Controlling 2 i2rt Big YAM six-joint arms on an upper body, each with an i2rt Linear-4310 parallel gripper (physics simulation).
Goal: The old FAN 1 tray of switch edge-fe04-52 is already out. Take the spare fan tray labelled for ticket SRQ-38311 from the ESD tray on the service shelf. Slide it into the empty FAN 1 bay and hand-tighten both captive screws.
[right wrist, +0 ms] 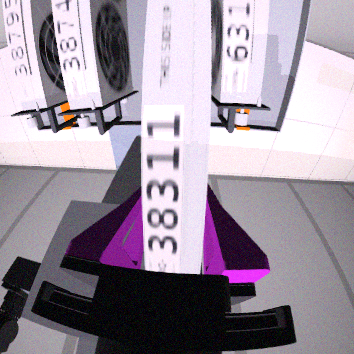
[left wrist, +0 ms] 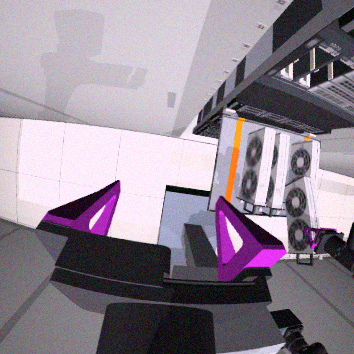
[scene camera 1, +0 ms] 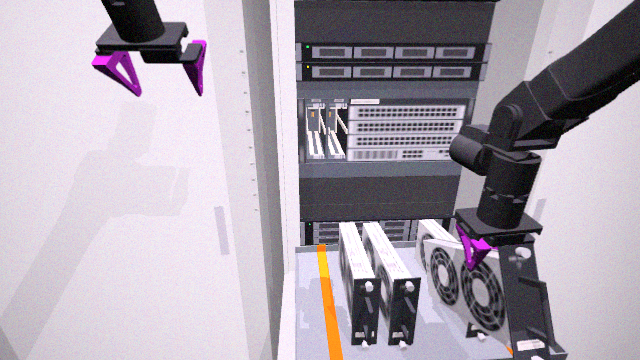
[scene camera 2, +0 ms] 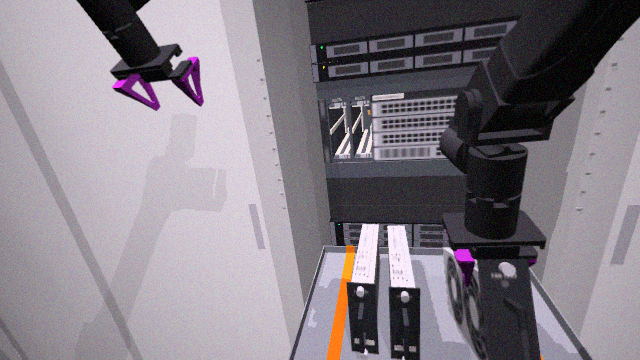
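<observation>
The SRQ-38311 fan tray (scene camera 1: 522,295) (scene camera 2: 505,310) (right wrist: 162,190) is upright, raised above the ESD tray (scene camera 1: 310,300) (scene camera 2: 325,285), its black front plate facing the scene cameras. My right gripper (scene camera 1: 482,252) (scene camera 2: 499,265) (right wrist: 176,186) is shut on its top edge, one finger on each side. My left gripper (scene camera 1: 170,94) (scene camera 2: 179,106) (left wrist: 169,192) is open and empty, high at the left. The switch has two empty bays (scene camera 1: 315,130) (scene camera 2: 340,130) side by side at its left; I cannot read which is FAN 1. The held tray's lower end is cut off in scene camera 1.
Two other fan trays (scene camera 1: 359,260) (scene camera 1: 392,260) stand side by side on the ESD tray, left of the held one. A fourth, its label partly reading 631 (right wrist: 240,30), stands at the right, mostly hidden in scene camera 1. Cabinet walls flank the rack.
</observation>
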